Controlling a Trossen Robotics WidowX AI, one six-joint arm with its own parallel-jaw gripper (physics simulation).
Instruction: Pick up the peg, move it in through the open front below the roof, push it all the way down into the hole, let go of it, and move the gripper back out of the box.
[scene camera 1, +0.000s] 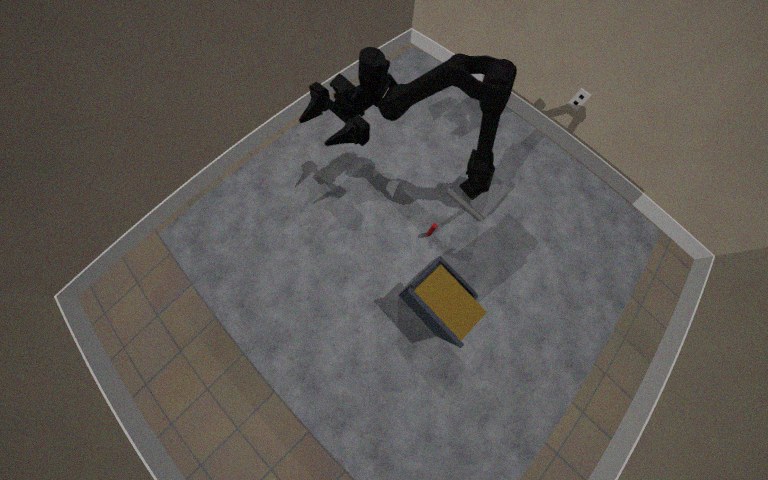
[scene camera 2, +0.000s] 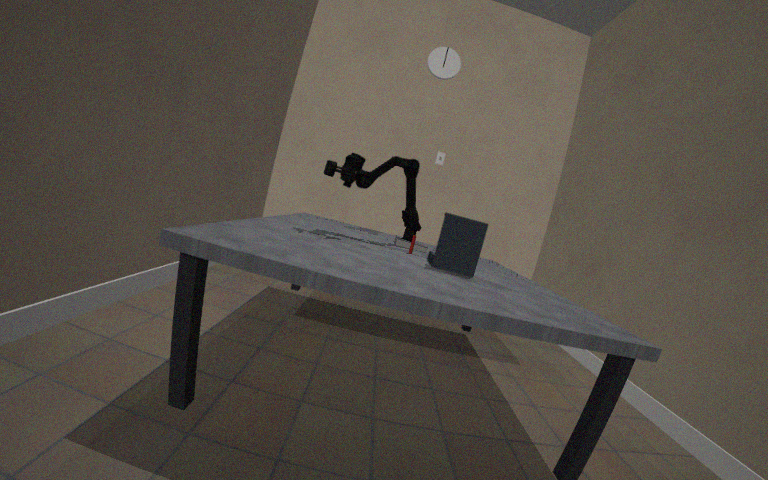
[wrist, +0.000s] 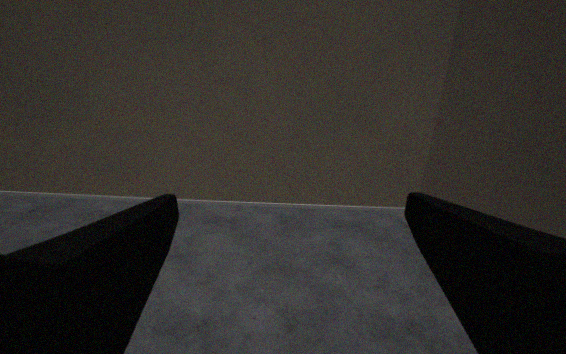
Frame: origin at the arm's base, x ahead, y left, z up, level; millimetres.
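Where they show: gripper, between the fingertips: (scene camera 1: 312, 132) (scene camera 2: 344, 170) (wrist: 293, 204); arm's base, origin of its link: (scene camera 1: 472, 187) (scene camera 2: 407, 240).
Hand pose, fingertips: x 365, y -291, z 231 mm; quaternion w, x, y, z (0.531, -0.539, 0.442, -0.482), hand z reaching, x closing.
Each offset is from my fingertips to the top centre of the thing. "spot": to the spot under its first point. Level surfaces: height alone.
The red peg @[dx -154, dy +320, dz -184 mm] (scene camera 1: 432, 229) (scene camera 2: 412, 244) stands upright on the table, between the arm's base and the box. The box @[dx -50, dy +482, dz -62 mm] (scene camera 1: 432, 320) (scene camera 2: 463, 246) has dark blue-grey walls and a yellow roof @[spot: dx -15, dy +486, dz -62 mm] (scene camera 1: 450, 302). The roof and walls hide the hole, and I cannot make out the open front clearly. My gripper (scene camera 1: 315, 131) (scene camera 2: 338, 175) (wrist: 293, 204) is open and empty, raised high above the table, well away from the peg and the box. In the wrist view its two black fingers stand wide apart; the peg and the box do not show there.
The arm's black base (scene camera 1: 479, 178) stands close behind the peg, with a thin pale bar (scene camera 1: 467, 204) beside it. The grey table @[dz -264 mm] (scene camera 1: 283, 283) (scene camera 2: 339, 266) carries the arm, the peg and the box. Its far edge shows in the wrist view, with a wall beyond.
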